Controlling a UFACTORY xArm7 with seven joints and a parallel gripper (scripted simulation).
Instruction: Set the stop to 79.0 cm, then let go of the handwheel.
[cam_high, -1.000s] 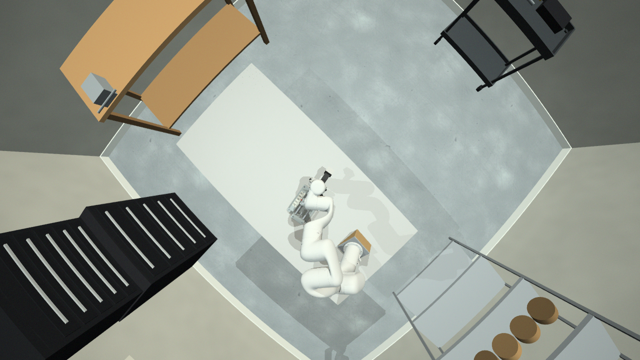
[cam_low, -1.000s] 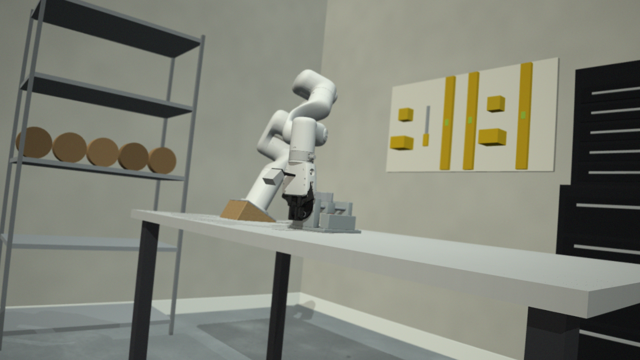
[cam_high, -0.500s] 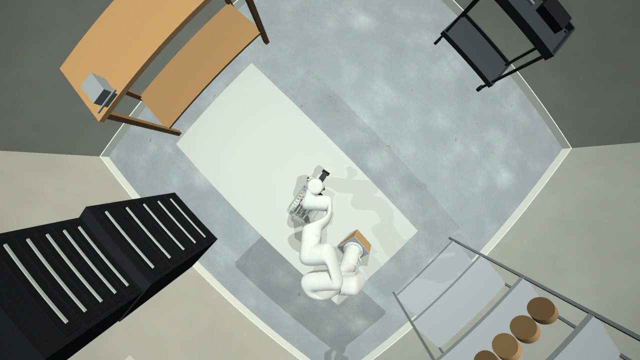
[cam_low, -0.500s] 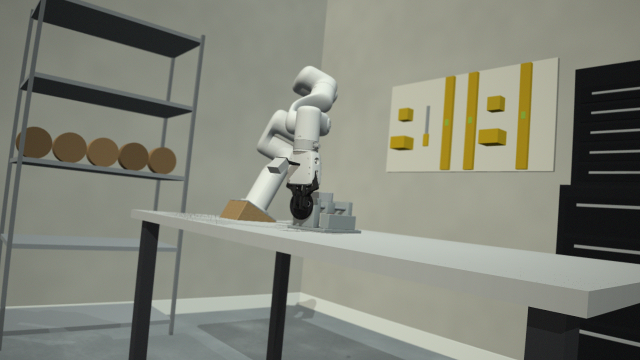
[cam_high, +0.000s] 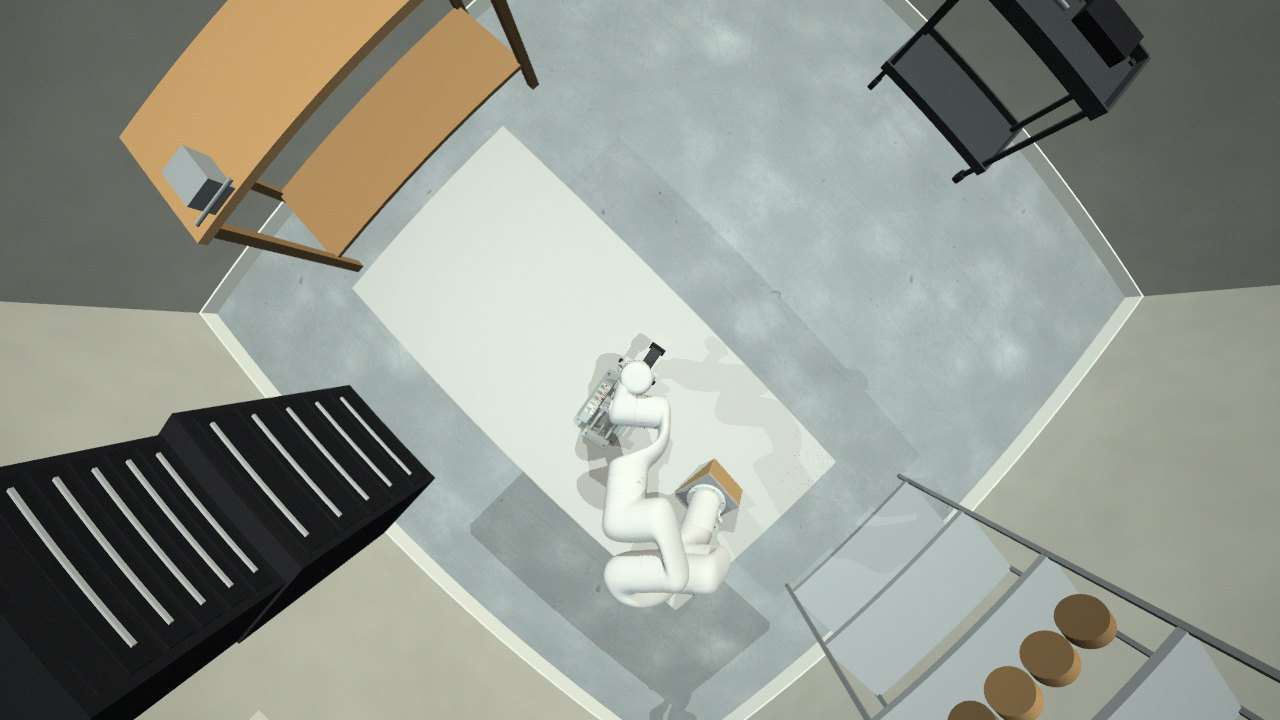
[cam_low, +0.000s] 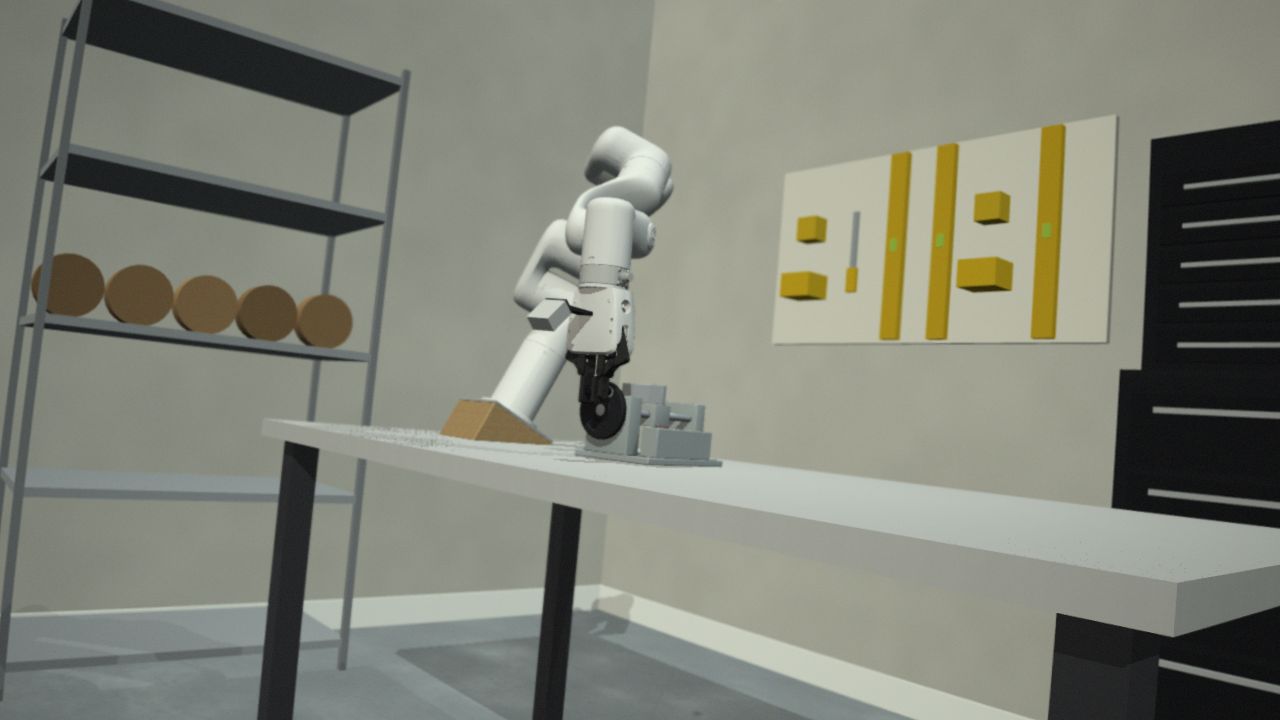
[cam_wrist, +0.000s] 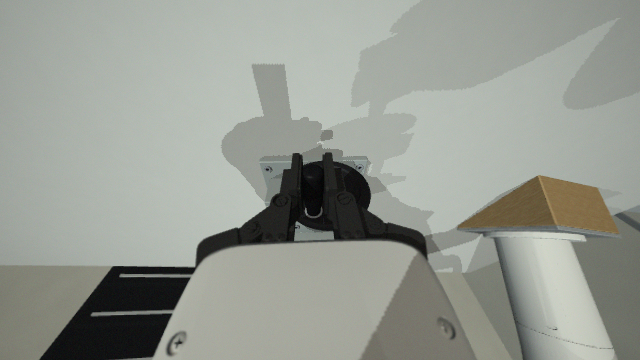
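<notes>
The black handwheel lies 1 cm behind my hand, 2 cm to the left of it and 1 cm below it.
</notes>
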